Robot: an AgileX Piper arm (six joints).
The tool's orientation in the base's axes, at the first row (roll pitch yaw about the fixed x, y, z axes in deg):
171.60, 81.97, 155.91
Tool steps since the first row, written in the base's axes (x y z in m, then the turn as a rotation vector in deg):
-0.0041, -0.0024, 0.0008, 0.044, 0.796, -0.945
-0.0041, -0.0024, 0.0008, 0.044, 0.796, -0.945
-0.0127, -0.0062, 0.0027, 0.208, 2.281, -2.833
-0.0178, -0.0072, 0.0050, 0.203, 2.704, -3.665
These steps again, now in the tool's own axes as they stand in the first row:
-0.0004, -0.0034, -0.0034, 0.976, 0.759, -0.040
-0.0004, -0.0034, -0.0034, 0.976, 0.759, -0.040
-0.0014, -0.0094, -0.0108, 2.909, 2.193, -0.018
-0.0031, -0.0117, -0.0158, 3.757, 2.582, -0.020

